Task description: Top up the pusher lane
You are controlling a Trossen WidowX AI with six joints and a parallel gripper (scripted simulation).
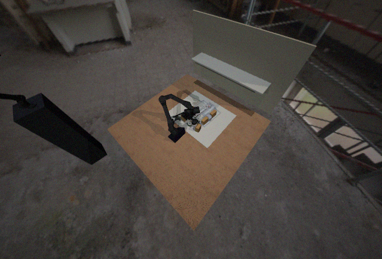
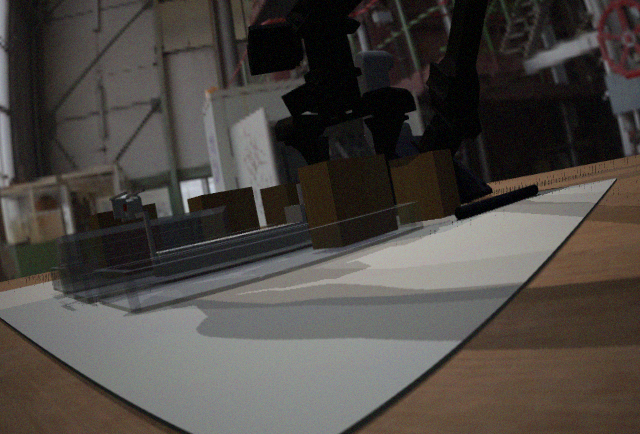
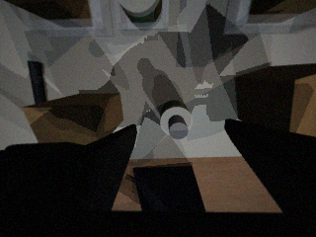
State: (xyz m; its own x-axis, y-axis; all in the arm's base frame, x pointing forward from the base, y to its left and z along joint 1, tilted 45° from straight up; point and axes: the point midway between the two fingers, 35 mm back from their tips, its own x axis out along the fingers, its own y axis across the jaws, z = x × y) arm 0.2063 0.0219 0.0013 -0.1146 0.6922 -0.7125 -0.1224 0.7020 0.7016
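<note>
Now: the white mat 18 cm ahead of my gripper tip, 5 cm below it and 3 cm to the left of it. Round my gripper tip: shelf (62 cm ahead, 31 cm above, 8 cm to the left); black rod (20 cm to the left, 5 cm below, 1 cm behind).
</note>
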